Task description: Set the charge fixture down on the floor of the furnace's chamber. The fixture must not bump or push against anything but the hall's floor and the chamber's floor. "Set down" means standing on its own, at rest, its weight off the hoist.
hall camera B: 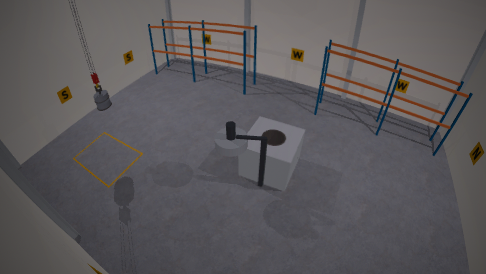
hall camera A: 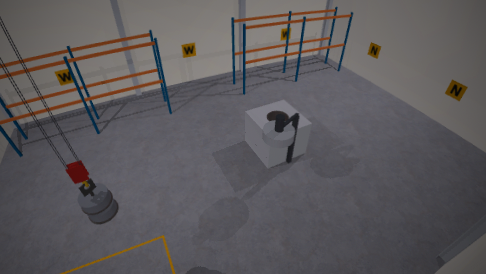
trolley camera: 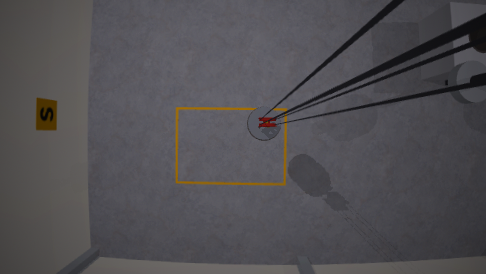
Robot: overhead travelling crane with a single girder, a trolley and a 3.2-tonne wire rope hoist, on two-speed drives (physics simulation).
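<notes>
The charge fixture (hall camera A: 101,206) (hall camera B: 102,101) (trolley camera: 254,125), a grey ribbed drum, hangs upright or nearly so from my hook (hall camera A: 86,184) (hall camera B: 98,88) under the red block. It is clear of the floor, its shadow lying apart from it. The ropes slant in the hall views. The furnace (hall camera A: 257,145) (hall camera B: 274,167) (trolley camera: 435,50) is a white box, well away from the fixture. Its round dark opening (hall camera A: 273,115) (hall camera B: 275,137) is uncovered in its top. The chamber's floor cannot be made out. The round grey lid (hall camera A: 275,139) (hall camera B: 227,145) (trolley camera: 466,92) is held beside the opening by a black arm.
The lid's black post (hall camera A: 290,147) (hall camera B: 262,167) stands at the furnace. A yellow rectangle (hall camera A: 115,253) (hall camera B: 89,145) (trolley camera: 176,145) is marked on the floor. Two blue and orange racks, one southern (hall camera A: 82,95) (hall camera B: 245,65) and one northern (hall camera A: 244,60) (hall camera B: 388,102), stand along the west wall.
</notes>
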